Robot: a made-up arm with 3 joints. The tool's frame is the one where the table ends. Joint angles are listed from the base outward.
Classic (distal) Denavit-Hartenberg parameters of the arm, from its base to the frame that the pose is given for. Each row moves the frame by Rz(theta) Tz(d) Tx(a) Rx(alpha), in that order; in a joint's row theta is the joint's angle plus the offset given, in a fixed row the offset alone. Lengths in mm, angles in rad.
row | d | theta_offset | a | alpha
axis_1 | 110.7 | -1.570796 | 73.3 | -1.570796
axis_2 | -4.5 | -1.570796 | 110 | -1.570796
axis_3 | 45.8 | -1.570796 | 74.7 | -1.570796
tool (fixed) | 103.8 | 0 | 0 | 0
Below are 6 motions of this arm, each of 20 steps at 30 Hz.
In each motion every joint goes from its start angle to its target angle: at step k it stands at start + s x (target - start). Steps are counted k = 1, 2, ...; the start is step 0. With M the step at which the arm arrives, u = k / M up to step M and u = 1 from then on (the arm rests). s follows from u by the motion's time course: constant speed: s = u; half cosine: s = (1 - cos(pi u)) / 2; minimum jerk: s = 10 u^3 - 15 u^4 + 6 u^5.
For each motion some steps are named. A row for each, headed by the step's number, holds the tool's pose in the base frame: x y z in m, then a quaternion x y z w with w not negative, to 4 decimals.
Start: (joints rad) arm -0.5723 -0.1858 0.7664
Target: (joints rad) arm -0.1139 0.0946 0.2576
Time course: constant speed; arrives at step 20
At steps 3, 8, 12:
3: -0.0522 -0.0678 0.3524 -0.1495 -0.3099 -0.2103 0.9151
8: -0.0354 -0.0952 0.3511 -0.0883 -0.2655 -0.1755 0.9439
12: -0.0182 -0.1147 0.3477 -0.0423 -0.2247 -0.1422 0.9631

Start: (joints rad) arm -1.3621 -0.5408 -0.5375
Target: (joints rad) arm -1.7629 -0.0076 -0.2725
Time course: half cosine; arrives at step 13
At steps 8, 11, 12, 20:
8: -0.0922 -0.0962 0.2970 0.0688 0.1857 -0.7253 0.6593
11: -0.1265 -0.0764 0.3006 0.0974 0.1068 -0.7580 0.6360
12: -0.1319 -0.0725 0.3009 0.1012 0.0938 -0.7631 0.6314
20: -0.1337 -0.0712 0.3009 0.1024 0.0893 -0.7648 0.6297

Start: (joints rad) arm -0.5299 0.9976 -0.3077
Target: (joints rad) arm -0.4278 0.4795 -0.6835
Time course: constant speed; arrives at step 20
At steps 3, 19, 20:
3: -0.0313 -0.2632 0.1836 0.4635 0.0458 -0.1465 0.8727
19: 0.0303 -0.2166 0.2159 0.2987 0.2578 -0.1169 0.9114
20: 0.0336 -0.2132 0.2167 0.2877 0.2706 -0.1165 0.9113

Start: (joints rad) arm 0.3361 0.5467 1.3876
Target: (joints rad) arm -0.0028 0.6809 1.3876
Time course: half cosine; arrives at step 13
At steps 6, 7, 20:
6: -0.0493 -0.2395 0.2510 0.2853 -0.5863 -0.1213 0.7484
7: -0.0587 -0.2395 0.2485 0.2791 -0.5900 -0.1417 0.7443
20: -0.0936 -0.2360 0.2391 0.2559 -0.6031 -0.2145 0.7244

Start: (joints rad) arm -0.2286 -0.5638 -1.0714
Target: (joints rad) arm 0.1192 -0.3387 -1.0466
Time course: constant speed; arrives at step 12
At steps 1, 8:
1: 0.1074 -0.0865 0.2152 -0.1815 0.5114 -0.2190 0.8109
8: 0.1229 -0.0761 0.2172 -0.1783 0.4923 -0.1020 0.8458

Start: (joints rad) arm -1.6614 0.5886 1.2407
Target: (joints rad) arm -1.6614 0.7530 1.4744
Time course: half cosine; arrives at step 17
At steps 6, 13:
6: -0.2256 0.1059 0.2522 -0.2591 -0.5721 -0.6851 0.3692
13: -0.2293 0.1192 0.2269 -0.2747 -0.6144 -0.6769 0.2981

